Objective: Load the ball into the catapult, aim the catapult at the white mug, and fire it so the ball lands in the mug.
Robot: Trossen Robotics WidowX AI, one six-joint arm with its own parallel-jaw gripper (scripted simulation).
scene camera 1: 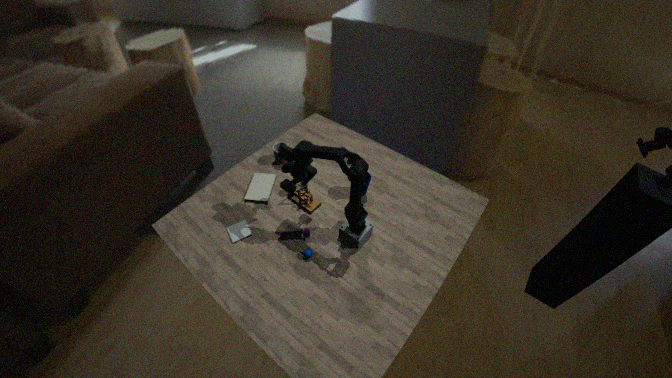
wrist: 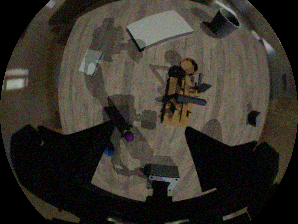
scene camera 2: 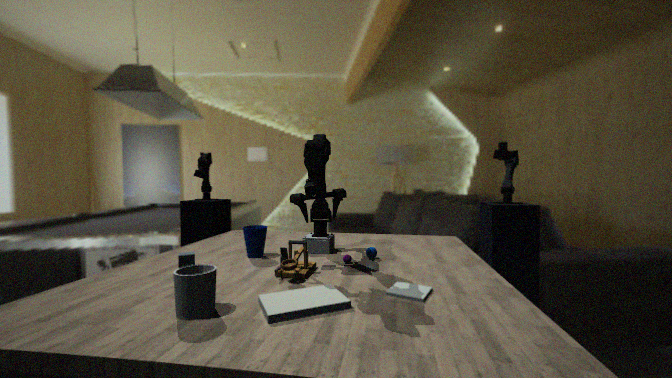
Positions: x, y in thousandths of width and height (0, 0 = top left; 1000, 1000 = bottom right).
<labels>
white flat slab: scene camera 1 389, 496; wrist 495, 145; scene camera 2 417, 811
</labels>
